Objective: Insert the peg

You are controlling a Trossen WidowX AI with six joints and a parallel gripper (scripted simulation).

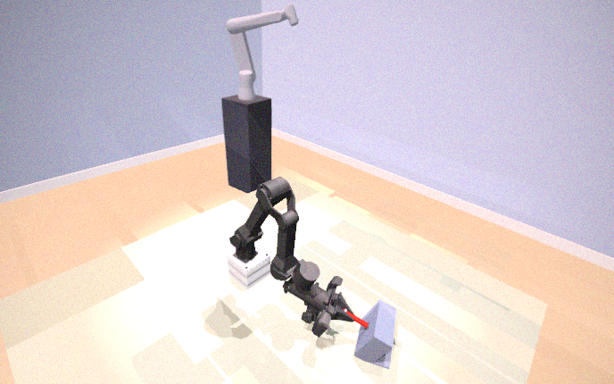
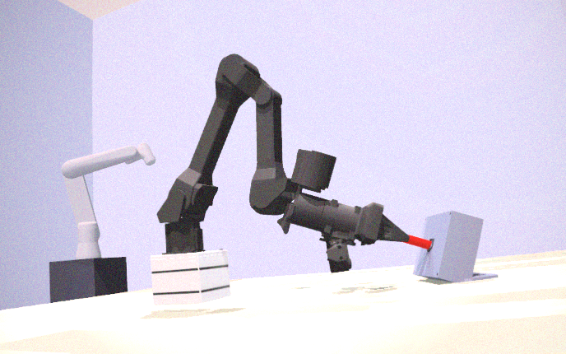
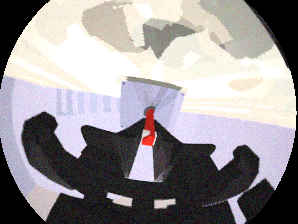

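My gripper tip is now 10 mm past the red peg and 10 mm below it. The rest, counted from my gripper tip: grey sloped panel: 60 mm ahead, 20 mm to the left, 20 mm below.
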